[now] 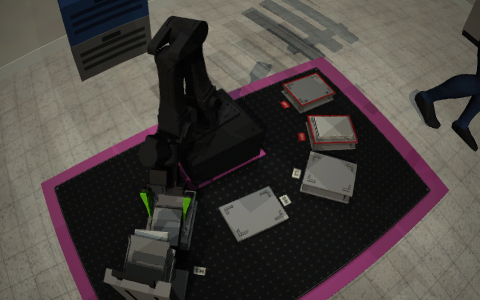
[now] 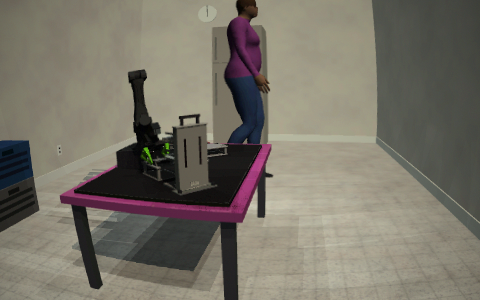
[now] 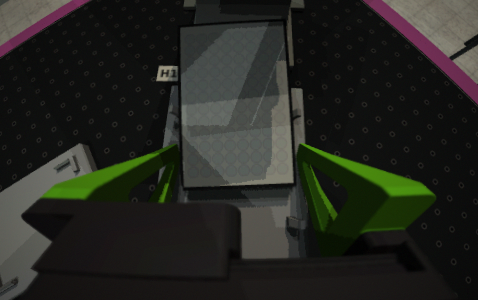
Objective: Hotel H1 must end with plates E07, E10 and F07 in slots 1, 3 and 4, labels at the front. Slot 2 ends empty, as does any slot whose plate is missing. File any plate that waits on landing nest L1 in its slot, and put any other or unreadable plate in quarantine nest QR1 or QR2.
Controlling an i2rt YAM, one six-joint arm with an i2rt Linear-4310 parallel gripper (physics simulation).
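Frame: origin at the arm's base, x back, y up, z left, level; centimetres.
Where they show: gripper, fingertip midpoint: [image 1: 167, 218] [image 3: 238, 150]; arm's base, origin of the base link: [image 1: 208, 123] [image 2: 142, 145].
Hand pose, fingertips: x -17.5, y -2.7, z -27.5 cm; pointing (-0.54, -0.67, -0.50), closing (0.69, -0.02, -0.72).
Observation:
Each offset is from my fingertips to the top centre of the thing. "*": to the spot under its first point. Level surfaces: height alone.
My gripper [image 1: 167, 217] [image 2: 156, 152] [image 3: 238, 150] is open. Its green fingertips stand on either side of the near part of a clear-topped, dark-edged plate @(dy +3.1, dx -2.5, dz -2.1 cm) [image 3: 235, 100], with a narrow gap at each side. The plate lies level at the hotel H1 [image 1: 112, 280] [image 2: 191, 157]; its slot and label cannot be read. Another glassy surface @(dy +15.1 cm) [image 1: 150, 250] shows at the hotel's upper part; lower slots are hidden. Landing nest L1 @(dy -1.0, dx -17.4, dz +47.0 cm) [image 1: 328, 175] carries no plate. The middle red-rimmed quarantine nest @(* dy -1.5, dx -12.5, dz +63.8 cm) [image 1: 353, 137] carries a pale plate @(dy -1.1, dx -5.6, dz +61.4 cm) [image 1: 331, 127]; the far red-rimmed nest @(dy -2.0, dx +12.6, dz +68.9 cm) [image 1: 308, 89] carries none.
A low grey nest @(dy -4.8, dx -10.9, dz +21.8 cm) [image 1: 254, 214] [image 3: 30, 210] stands beside the hotel, bearing no plate. The H1 tag @(dy -6.5, dx -15.5, dz -1.5 cm) [image 1: 199, 271] [image 3: 168, 73] lies by the hotel. The hotel's tall panel and top handle @(* dy +21.9, dx -17.9, dz -18.2 cm) [image 2: 190, 117] rise at the table's front. A person [image 2: 245, 70] stands behind the table.

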